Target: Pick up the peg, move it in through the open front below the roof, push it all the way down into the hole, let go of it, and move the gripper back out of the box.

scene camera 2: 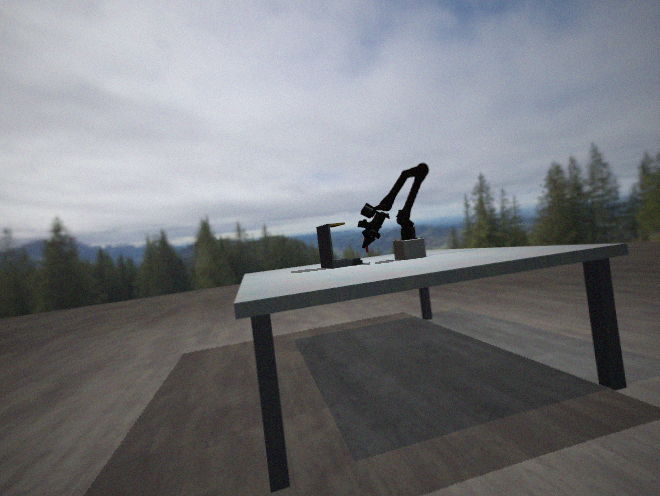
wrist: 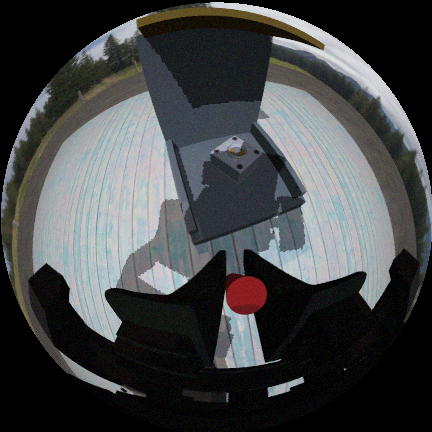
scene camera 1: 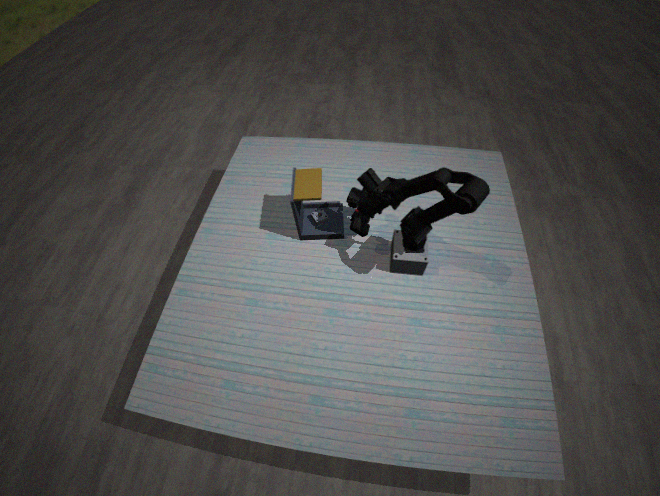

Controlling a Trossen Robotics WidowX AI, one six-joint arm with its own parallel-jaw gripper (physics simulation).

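Pixels of known places: gripper, fingertip midpoint: (scene camera 2: 363,248) (wrist: 234,255) (scene camera 1: 351,218); arm's base at its link origin: (scene camera 2: 409,239) (scene camera 1: 413,244).
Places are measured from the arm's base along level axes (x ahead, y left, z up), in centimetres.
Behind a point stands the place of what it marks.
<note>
My gripper (scene camera 1: 359,224) @(x 20.7, y -12.3, z -1.8 cm) (scene camera 2: 365,245) @(x 20.7, y -12.3, z -1.8 cm) (wrist: 234,255) @(x 20.7, y -12.3, z -1.8 cm) is shut on the red peg (scene camera 1: 356,211) (scene camera 2: 367,249) @(x 18.8, y -11.1, z -2.8 cm) (wrist: 246,295) @(x 19.0, y -11.5, z 3.7 cm), whose round end faces the wrist camera between the fingers. The gripper hangs above the table, outside the box's open front, between the box and the arm's base. The dark grey box (scene camera 1: 323,231) @(x 31.6, y -11.9, z -9.2 cm) (scene camera 2: 324,248) @(x 40.9, y -16.3, z 0.5 cm) (wrist: 235,212) @(x 25.9, y -15.1, z -9.0 cm) has a tall back wall and a yellow roof (scene camera 1: 307,184) @(x 35.5, y -15.8, z 12.6 cm) (scene camera 2: 337,224) @(x 34.7, y -9.7, z 11.8 cm) (wrist: 215,13). On its floor sits a grey square block (scene camera 1: 319,215) @(x 33.2, y -18.0, z -6.9 cm) (wrist: 239,166) @(x 30.5, y -16.9, z -6.0 cm) with a round hole (wrist: 236,150) @(x 34.0, y -18.0, z -6.9 cm), turned like a diamond in the wrist view.
Low side rails (wrist: 280,160) @(x 30.9, y -23.7, z -6.8 cm) and a front lip (wrist: 250,226) @(x 23.8, y -16.4, z -9.4 cm) edge the box floor. The yellow roof overhangs from the top of the back wall. The arm's grey base (scene camera 1: 409,264) @(x 1.6, y 6.2, z -2.9 cm) (scene camera 2: 409,249) @(x 4.6, y 5.8, z -5.0 cm) stands on the striped table (scene camera 1: 330,362) @(x 27.3, y 36.8, z -9.8 cm) (scene camera 2: 426,272) @(x 37.1, y 59.2, z -9.8 cm) (wrist: 100,175) @(x 41.9, y 7.5, z -9.8 cm). Shadows fall across the box and table.
</note>
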